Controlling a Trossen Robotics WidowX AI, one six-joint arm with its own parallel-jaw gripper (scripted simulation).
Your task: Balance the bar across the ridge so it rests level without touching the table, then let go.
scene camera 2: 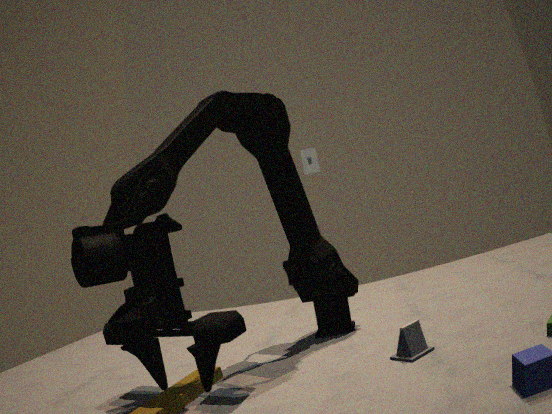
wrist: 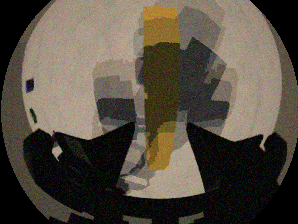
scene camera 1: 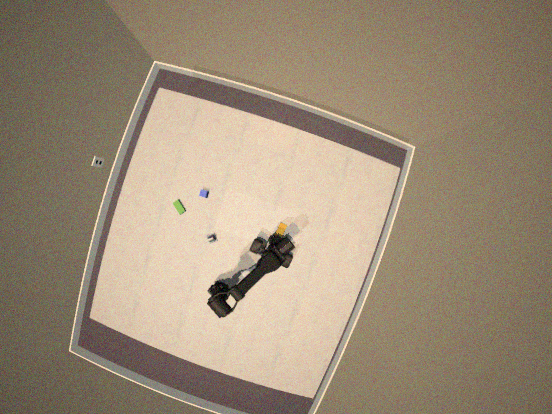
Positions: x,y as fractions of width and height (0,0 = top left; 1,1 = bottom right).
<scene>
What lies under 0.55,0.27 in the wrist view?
A yellow bar.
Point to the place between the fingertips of the gripper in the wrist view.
0.54,0.56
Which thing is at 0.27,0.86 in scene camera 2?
The gripper.
</scene>
